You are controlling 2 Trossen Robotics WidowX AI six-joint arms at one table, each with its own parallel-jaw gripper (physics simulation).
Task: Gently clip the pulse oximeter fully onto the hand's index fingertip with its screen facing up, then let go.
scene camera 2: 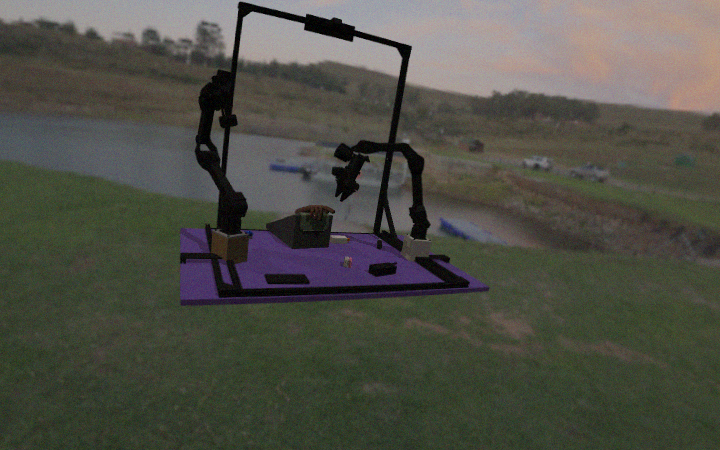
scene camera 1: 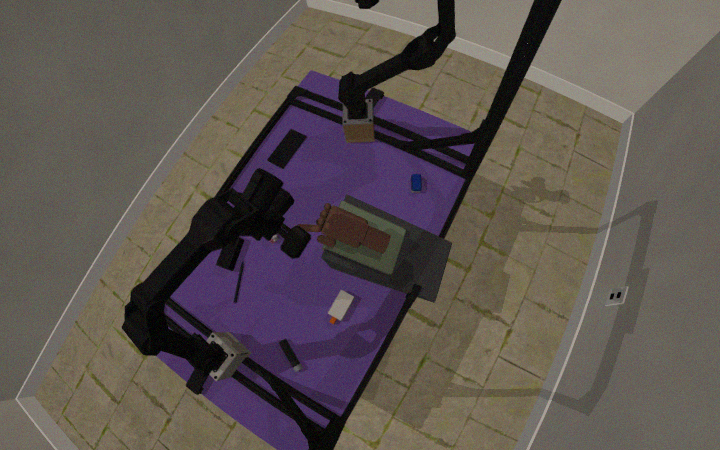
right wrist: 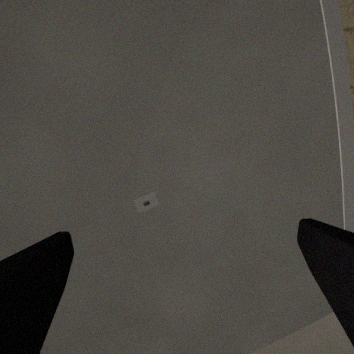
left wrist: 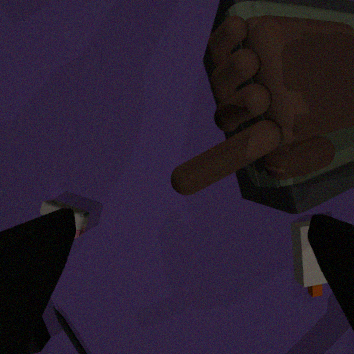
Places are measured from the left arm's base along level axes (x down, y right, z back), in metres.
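Where they show: left gripper, fingertip midpoint: (scene camera 2: 338, 199) (scene camera 1: 289, 225) (left wrist: 194, 223); right gripper, fingertip midpoint: (scene camera 2: 229, 104) (right wrist: 186, 236); left arm's base at its link origin: (scene camera 2: 418, 237) (scene camera 1: 214, 356); right arm's base at its link origin: (scene camera 2: 230, 231) (scene camera 1: 357, 111).
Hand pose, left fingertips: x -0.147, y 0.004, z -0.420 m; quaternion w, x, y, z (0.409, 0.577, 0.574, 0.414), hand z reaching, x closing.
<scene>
Things, the pixels of their top centre, and the offset from my left fingertips.
- white-and-pink pulse oximeter at its top centre: (left wrist: 57, 220) (scene camera 1: 268, 232) (scene camera 2: 348, 258) dx +0.220, dy -0.144, dz +0.040 m
- white box at its top centre: (left wrist: 318, 262) (scene camera 1: 339, 308) (scene camera 2: 340, 236) dx +0.224, dy +0.183, dz +0.091 m
- pen at its top centre: (left wrist: 77, 349) (scene camera 1: 238, 281) dx +0.243, dy -0.131, dz +0.225 m
- black cylinder at its top centre: (scene camera 1: 289, 355) dx +0.225, dy +0.151, dz +0.293 m
- black box at its top centre: (scene camera 1: 227, 251) (scene camera 2: 383, 265) dx +0.217, dy -0.215, dz +0.171 m
- flat black slab at its top centre: (scene camera 2: 287, 278) (scene camera 1: 286, 147) dx +0.244, dy -0.316, dz -0.236 m
- blue object at its top centre: (scene camera 1: 416, 181) dx +0.220, dy +0.144, dz -0.371 m
The white-and-pink pulse oximeter (scene camera 1: 274, 238) (scene camera 2: 347, 261) (left wrist: 81, 220) lies on the purple table; one finger partly hides it in the left wrist view. Which way its screen faces is unclear. The brown hand (scene camera 1: 345, 227) (scene camera 2: 315, 210) (left wrist: 305, 65) rests on a padded wedge (scene camera 1: 432, 260) (scene camera 2: 310, 240), its index finger (scene camera 1: 309, 228) (left wrist: 220, 159) stretched out bare over the table. My left gripper (scene camera 1: 277, 214) (scene camera 2: 345, 195) (left wrist: 194, 223) is open and empty, high above the table. My right gripper (scene camera 2: 225, 98) (right wrist: 186, 236) is open and empty, raised far from the hand.
A white box (scene camera 1: 340, 304) (scene camera 2: 338, 239) (left wrist: 312, 260) with an orange tab lies near the wedge. Also on the table are a pen (scene camera 1: 239, 281) (left wrist: 70, 327), a black cylinder (scene camera 1: 289, 354), a black box (scene camera 2: 382, 269), a flat black slab (scene camera 1: 287, 148) (scene camera 2: 286, 278) and a blue object (scene camera 1: 416, 182).
</scene>
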